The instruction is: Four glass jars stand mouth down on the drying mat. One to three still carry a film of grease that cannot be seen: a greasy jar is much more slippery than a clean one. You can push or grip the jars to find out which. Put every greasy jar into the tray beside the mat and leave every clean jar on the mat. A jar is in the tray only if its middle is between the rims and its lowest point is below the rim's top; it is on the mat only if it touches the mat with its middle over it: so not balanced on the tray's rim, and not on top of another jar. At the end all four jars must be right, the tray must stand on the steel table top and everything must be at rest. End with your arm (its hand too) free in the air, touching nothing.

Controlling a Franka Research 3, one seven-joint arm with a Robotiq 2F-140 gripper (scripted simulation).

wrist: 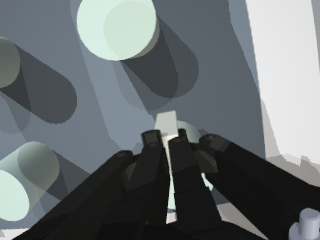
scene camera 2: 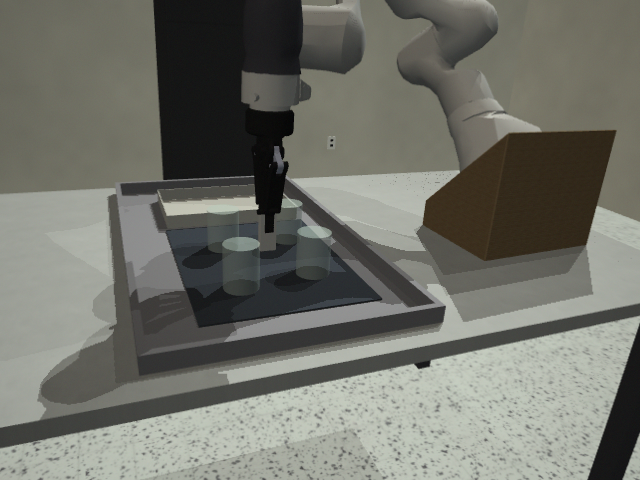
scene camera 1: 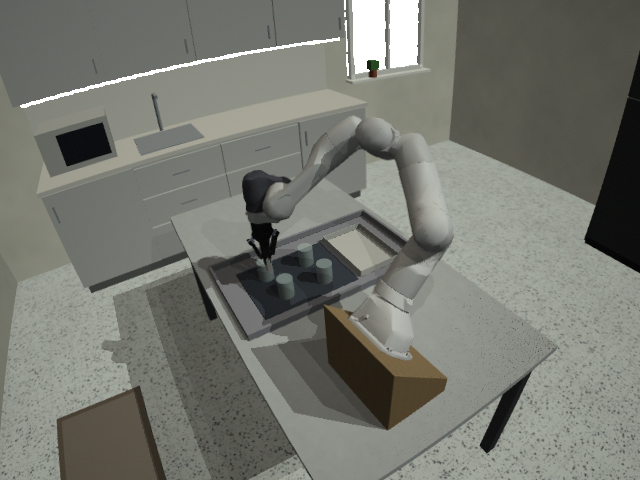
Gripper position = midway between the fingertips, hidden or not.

Observation:
In view: the gripper (scene camera 2: 266, 249), a glass jar (scene camera 2: 289, 220), a glass jar (scene camera 2: 240, 255), a cream tray (scene camera 2: 173, 202), a glass jar (scene camera 2: 313, 250), a drying mat (scene camera 2: 281, 292) and a steel table top (scene camera 2: 168, 319).
The cream tray is seen too in scene camera 1 (scene camera 1: 358, 247). The gripper also shows in the wrist view (wrist: 169, 127) and in scene camera 1 (scene camera 1: 269, 270). The drying mat also shows in the wrist view (wrist: 84, 108) and in scene camera 1 (scene camera 1: 265, 296). The wrist view does not show the cream tray: it is out of frame.

